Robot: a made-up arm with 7 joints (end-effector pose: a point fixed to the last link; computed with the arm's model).
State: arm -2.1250 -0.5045 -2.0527 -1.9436 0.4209 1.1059 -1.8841
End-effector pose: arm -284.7 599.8 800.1 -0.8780 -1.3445 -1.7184
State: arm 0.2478 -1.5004 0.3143 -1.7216 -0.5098 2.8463 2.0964
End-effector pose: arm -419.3 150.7 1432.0 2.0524 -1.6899 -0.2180
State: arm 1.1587 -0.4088 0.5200 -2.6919 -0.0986 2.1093 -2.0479
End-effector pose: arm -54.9 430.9 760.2 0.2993 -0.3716 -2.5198
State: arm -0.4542 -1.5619 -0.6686 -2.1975 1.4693 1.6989 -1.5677
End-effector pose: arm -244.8 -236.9 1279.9 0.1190 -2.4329 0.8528
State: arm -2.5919 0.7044 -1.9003 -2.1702 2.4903 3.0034 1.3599
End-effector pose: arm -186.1 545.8 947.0 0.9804 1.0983 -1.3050
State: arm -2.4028 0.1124 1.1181 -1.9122 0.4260 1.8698 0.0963
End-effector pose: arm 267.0 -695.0 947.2 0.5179 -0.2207 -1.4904
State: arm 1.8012 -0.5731 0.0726 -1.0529 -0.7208 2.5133 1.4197
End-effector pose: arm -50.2 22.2 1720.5 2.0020 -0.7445 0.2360
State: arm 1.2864 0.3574 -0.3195 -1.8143 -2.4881 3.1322 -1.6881
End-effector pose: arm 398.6 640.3 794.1 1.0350 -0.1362 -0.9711
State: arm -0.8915 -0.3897 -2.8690 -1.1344 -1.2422 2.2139 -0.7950
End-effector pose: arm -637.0 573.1 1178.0 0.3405 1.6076 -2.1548
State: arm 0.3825 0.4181 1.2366 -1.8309 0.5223 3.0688 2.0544
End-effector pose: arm 105.1 768.1 963.0 0.8062 0.9194 -1.0640
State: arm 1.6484 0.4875 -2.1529 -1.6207 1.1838 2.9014 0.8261
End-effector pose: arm 603.4 -111.9 1345.0 1.0806 -1.4612 -1.4091
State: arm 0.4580 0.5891 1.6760 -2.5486 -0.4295 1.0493 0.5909
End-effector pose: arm -242.8 382.5 678.6 -1.4946 0.3325 1.7806
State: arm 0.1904 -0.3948 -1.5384 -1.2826 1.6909 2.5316 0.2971
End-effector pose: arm -100.1 -691.2 1353.0 1.6110 -2.1268 -1.5288
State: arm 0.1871 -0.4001 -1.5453 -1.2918 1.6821 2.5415 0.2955
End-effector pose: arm -108.0 -694.1 1344.7 1.5959 -2.1376 -1.5563
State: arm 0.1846 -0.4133 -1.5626 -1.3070 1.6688 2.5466 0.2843
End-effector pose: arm -124.6 -700.4 1328.8 1.5682 -2.1529 -1.5923
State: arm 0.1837 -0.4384 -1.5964 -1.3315 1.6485 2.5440 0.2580
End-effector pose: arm -153.8 -711.2 1300.0 1.5210 -2.1722 -1.6425
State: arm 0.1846 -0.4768 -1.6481 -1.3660 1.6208 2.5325 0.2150
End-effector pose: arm -195.5 -725.4 1255.1 1.4556 -2.1898 -1.7085
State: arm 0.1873 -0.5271 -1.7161 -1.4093 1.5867 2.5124 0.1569
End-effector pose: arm -246.0 -740.1 1192.8 -1.3703 2.1841 1.7785
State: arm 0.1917 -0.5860 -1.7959 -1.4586 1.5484 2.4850 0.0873
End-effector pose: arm -298.7 -751.4 1114.8 -1.2834 2.1580 1.8539
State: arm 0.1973 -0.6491 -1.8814 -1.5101 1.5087 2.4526 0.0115
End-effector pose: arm -346.8 -756.5 1026.0 -1.2119 2.1198 1.9349
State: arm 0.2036 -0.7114 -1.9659 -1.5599 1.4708 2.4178 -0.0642
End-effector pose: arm -385.0 -754.1 934.3 -1.1636 2.0737 2.0133
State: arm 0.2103 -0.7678 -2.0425 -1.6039 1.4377 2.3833 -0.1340
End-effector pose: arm -411.0 -745.8 849.1 -1.1393 2.0280 2.0811
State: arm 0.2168 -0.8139 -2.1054 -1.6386 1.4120 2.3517 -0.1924
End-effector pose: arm -426.0 -734.9 779.1 -1.1341 1.9908 2.1322
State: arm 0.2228 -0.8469 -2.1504 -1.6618 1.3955 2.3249 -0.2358
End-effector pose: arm -432.9 -725.4 729.6 -1.1407 1.9678 2.1639
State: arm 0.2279 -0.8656 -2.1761 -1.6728 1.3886 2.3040 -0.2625
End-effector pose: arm -435.2 -720.2 702.6 1.1469 -1.9531 -2.1672
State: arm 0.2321 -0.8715 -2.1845 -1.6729 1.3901 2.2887 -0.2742
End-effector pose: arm -435.1 -720.2 695.8 1.1527 -1.9520 -2.1532
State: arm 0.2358 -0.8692 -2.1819 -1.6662 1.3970 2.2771 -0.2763
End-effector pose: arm -433.8 -723.7 701.7 1.1588 -1.9610 -2.1304
